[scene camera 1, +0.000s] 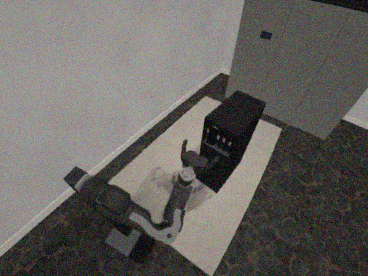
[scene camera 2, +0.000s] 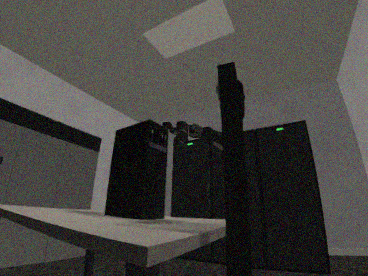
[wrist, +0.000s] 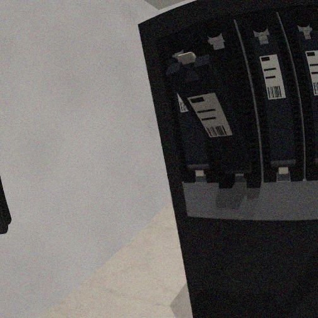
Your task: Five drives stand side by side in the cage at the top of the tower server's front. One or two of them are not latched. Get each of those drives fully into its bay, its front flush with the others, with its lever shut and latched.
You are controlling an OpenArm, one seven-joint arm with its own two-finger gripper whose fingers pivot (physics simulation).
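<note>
The black tower server (scene camera 1: 234, 116) (scene camera 2: 134, 175) (wrist: 250, 265) stands upright on the table. In the wrist view, the leftmost drive (wrist: 195, 145) is partly covered by the second drive's lever (wrist: 212, 116), which is swung out from its lower end, its top leaning left across the first bay. The second drive's depth is hard to tell. The third drive (wrist: 280, 125) and fourth drive (wrist: 312, 75) have levers lying upright against their fronts. The fifth is outside the wrist view. My gripper (scene camera 1: 200, 152) is wide open and empty before the cage; one finger shows at the wrist view's left edge.
A grey ledge (wrist: 260, 201) runs below the bays. The pale table (scene camera 1: 235, 212) (scene camera 2: 100, 227) carries the server. A wall (scene camera 1: 100, 65) runs along the left side, and grey cabinets (scene camera 1: 295, 65) stand behind. Dark racks (scene camera 2: 285, 190) stand beyond the arm in the second scene view.
</note>
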